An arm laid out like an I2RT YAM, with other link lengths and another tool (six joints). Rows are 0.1 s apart.
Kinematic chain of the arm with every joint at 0, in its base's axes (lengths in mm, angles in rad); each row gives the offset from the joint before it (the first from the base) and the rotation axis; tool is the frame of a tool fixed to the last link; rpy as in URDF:
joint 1: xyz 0 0 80.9 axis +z
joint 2: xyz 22.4 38 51 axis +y
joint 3: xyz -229.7 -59.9 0 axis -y
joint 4: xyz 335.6 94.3 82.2 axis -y
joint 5: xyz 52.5 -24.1 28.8 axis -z
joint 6: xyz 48.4 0 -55.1 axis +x
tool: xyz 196 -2 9 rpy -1.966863 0.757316 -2.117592
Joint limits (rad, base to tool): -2.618..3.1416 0..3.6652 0..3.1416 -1.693..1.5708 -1.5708..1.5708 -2.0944..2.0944
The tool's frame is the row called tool.
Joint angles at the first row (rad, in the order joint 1, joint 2, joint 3, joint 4, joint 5, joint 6):
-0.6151, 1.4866, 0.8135, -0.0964, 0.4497, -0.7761
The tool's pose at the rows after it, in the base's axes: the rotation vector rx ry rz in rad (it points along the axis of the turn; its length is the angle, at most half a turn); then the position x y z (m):
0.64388 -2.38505 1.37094 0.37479 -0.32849 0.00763
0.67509 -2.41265 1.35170 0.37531 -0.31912 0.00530
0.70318 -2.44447 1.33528 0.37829 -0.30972 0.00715
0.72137 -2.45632 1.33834 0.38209 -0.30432 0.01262
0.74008 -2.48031 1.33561 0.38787 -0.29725 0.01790
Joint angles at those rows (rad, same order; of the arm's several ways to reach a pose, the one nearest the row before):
-0.6151, 1.4717, 0.7952, -0.1035, 0.4427, -0.7748
-0.6136, 1.4465, 0.7795, -0.1268, 0.4105, -0.7695
-0.6094, 1.4208, 0.7748, -0.1584, 0.3778, -0.7598
-0.6021, 1.4023, 0.7769, -0.1768, 0.3644, -0.7584
-0.5931, 1.3878, 0.7846, -0.1998, 0.3438, -0.7483

